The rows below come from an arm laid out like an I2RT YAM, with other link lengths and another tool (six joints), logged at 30 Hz.
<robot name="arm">
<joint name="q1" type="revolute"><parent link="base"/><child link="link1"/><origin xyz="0.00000 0.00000 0.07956"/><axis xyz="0 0 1"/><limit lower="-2.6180" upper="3.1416"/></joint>
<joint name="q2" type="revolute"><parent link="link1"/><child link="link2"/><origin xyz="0.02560 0.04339 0.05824" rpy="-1.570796 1.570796 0.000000"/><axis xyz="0 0 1"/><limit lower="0.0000" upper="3.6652"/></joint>
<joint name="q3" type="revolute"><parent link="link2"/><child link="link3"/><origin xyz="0.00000 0.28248 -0.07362" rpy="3.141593 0.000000 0.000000"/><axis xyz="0 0 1"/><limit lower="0.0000" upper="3.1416"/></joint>
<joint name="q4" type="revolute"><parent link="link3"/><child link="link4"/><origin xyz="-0.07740 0.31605 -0.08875" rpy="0.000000 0.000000 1.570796"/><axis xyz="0 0 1"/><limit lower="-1.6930" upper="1.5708"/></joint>
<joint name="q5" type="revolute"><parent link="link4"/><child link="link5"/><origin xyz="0.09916 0.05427 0.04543" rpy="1.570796 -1.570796 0.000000"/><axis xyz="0 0 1"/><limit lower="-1.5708" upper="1.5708"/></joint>
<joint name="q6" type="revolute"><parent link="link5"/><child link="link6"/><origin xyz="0.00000 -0.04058 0.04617" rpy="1.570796 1.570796 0.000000"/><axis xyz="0 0 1"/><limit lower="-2.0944" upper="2.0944"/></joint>
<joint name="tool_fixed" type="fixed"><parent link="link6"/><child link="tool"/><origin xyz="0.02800 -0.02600 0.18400" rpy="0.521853 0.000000 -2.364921"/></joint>
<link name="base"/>
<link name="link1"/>
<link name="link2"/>
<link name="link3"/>
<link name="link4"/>
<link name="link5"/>
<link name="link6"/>
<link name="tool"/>
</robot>
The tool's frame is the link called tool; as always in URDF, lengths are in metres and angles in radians.
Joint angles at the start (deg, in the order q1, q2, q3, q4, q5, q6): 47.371, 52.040, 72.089, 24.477, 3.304, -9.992
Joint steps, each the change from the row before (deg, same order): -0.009, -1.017, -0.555, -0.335, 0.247, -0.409; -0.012, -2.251, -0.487, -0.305, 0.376, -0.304; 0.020, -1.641, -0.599, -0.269, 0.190, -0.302; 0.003, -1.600, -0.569, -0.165, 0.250, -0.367; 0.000, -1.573, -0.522, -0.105, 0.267, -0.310; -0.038, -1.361, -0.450, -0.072, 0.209, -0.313; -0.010, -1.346, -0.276, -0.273, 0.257, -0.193; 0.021, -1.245, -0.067, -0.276, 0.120, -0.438; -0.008, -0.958, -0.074, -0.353, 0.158, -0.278; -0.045, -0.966, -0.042, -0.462, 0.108, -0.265; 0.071, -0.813, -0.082, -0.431, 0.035, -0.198; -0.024, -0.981, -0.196, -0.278, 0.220, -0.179; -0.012, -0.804, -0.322, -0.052, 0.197, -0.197; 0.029, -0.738, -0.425, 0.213, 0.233, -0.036; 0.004, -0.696, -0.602, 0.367, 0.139, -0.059
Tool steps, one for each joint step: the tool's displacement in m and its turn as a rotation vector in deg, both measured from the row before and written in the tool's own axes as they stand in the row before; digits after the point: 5 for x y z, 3 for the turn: -0.00361, -0.00124, -0.00440, 0.138, -0.418, -0.230; -0.01678, 0.00267, -0.01316, -0.494, -1.342, 0.521; -0.00942, 0.00068, -0.00896, -0.280, -0.757, 0.166; -0.00987, 0.00063, -0.00875, -0.267, -0.894, 0.167; -0.01039, 0.00076, -0.00872, -0.289, -0.929, 0.262; -0.00909, 0.00056, -0.00748, -0.256, -0.857, 0.179; -0.00973, 0.00086, -0.00739, -0.203, -0.770, 0.291; -0.01020, 0.00207, -0.00762, -0.386, -0.878, 0.112; -0.00719, 0.00085, -0.00529, -0.140, -0.582, 0.063; -0.00701, 0.00076, -0.00524, -0.126, -0.532, 0.010; -0.00497, 0.00066, -0.00455, -0.159, -0.270, 0.025; -0.00679, 0.00004, -0.00508, -0.060, -0.555, 0.148; -0.00484, -0.00047, -0.00402, -0.045, -0.491, 0.095; -0.00461, -0.00060, -0.00377, -0.081, -0.462, 0.315; -0.00306, -0.00108, -0.00343, -0.116, -0.405, 0.226
